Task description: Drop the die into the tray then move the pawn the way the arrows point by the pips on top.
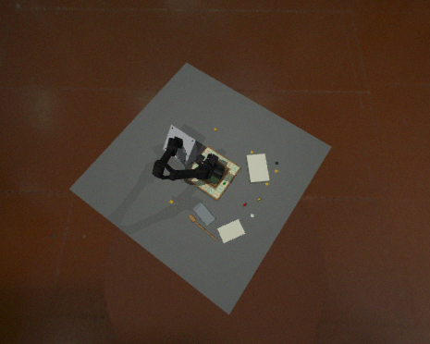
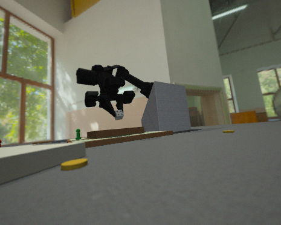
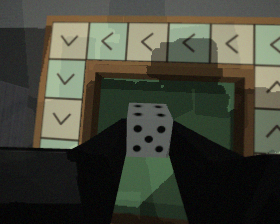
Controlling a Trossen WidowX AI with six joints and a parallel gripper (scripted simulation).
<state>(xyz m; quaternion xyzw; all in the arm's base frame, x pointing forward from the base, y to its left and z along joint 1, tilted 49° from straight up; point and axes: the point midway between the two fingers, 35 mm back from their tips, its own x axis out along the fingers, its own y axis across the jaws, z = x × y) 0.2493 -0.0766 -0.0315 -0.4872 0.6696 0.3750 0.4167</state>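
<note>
My gripper tip is right at the white die. From my gripper tip the other things lie so: green dice tray (7 cm below, 2 cm to the right, 1 cm ahead); then white block (27 cm ahead, 15 cm to the left, 7 cm below); then green pawn (12 cm ahead, 6 cm to the right, 5 cm below).
</note>
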